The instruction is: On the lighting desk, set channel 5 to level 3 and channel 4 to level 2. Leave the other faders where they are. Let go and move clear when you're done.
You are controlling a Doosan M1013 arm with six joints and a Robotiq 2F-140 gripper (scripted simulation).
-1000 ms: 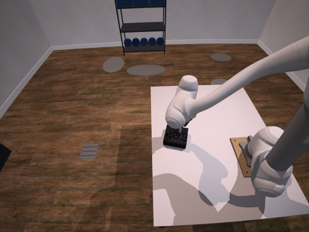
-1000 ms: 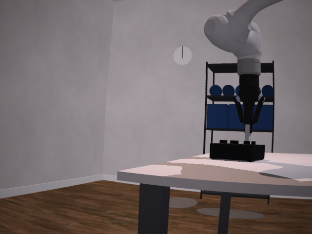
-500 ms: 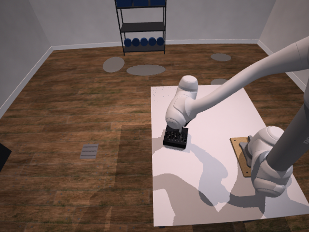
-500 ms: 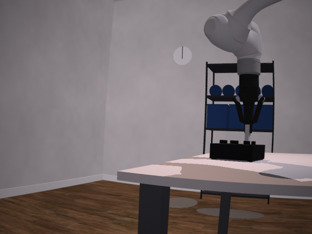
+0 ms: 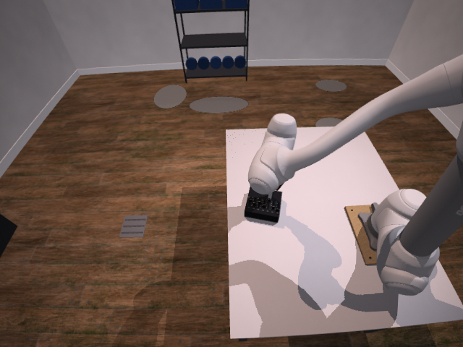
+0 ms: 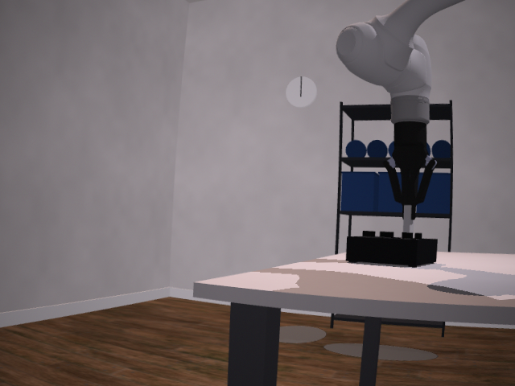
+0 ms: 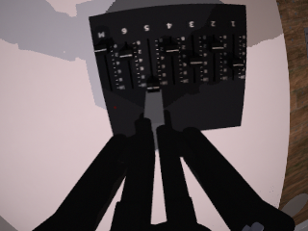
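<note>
The fader cap lies 5 cm to the left of my hand, 3 cm below it and 3 cm ahead of it.
</note>
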